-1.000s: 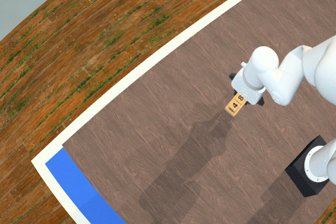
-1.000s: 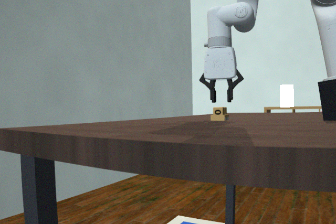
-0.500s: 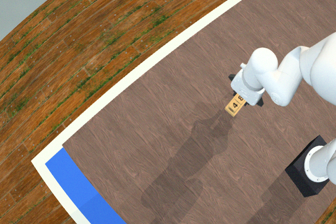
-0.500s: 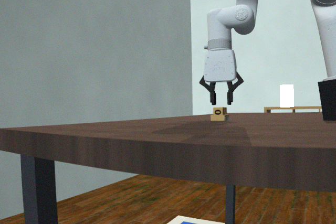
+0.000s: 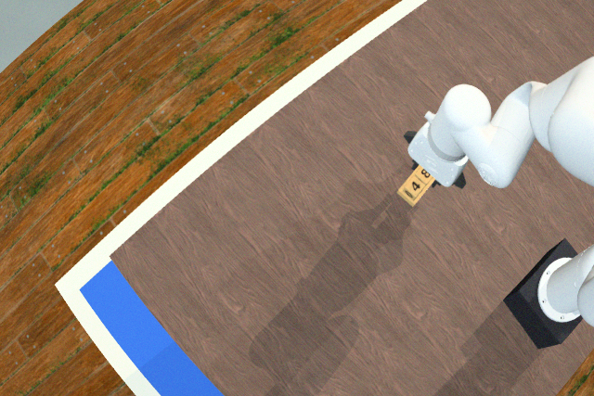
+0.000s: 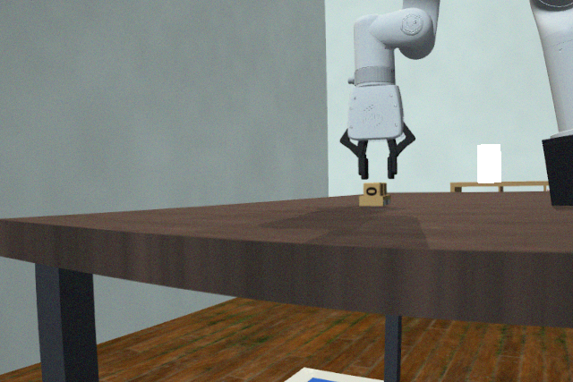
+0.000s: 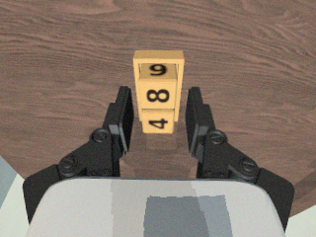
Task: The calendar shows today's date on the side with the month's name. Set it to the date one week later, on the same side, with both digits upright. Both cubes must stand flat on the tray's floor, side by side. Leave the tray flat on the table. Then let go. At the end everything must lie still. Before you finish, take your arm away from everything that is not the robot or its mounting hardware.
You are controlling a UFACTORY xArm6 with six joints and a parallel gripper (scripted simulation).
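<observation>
My gripper is now 4 cm above the wooden cube. Round my hand: tray: 6 cm below, 2 cm to the left.
</observation>
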